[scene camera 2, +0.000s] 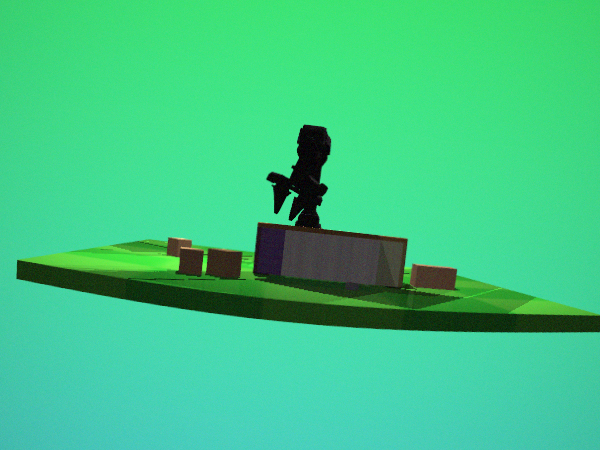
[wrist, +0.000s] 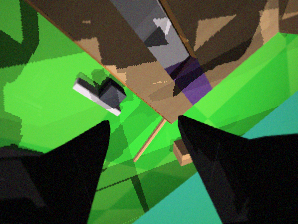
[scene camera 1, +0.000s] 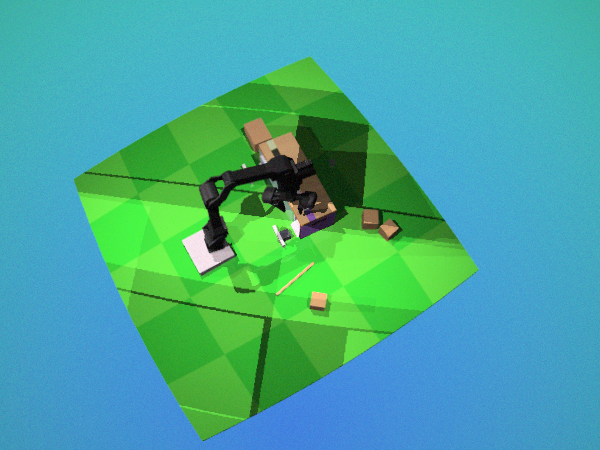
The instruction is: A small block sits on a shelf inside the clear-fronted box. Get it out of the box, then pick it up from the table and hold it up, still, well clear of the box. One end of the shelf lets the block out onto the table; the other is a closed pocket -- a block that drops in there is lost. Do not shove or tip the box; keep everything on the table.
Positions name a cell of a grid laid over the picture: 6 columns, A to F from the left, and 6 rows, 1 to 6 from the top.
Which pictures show the gripper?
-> Scene camera 2, the wrist view and scene camera 1: all of them.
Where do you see a box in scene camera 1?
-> At D3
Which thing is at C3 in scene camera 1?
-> The gripper.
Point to a box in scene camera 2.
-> C4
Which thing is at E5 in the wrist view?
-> The gripper.
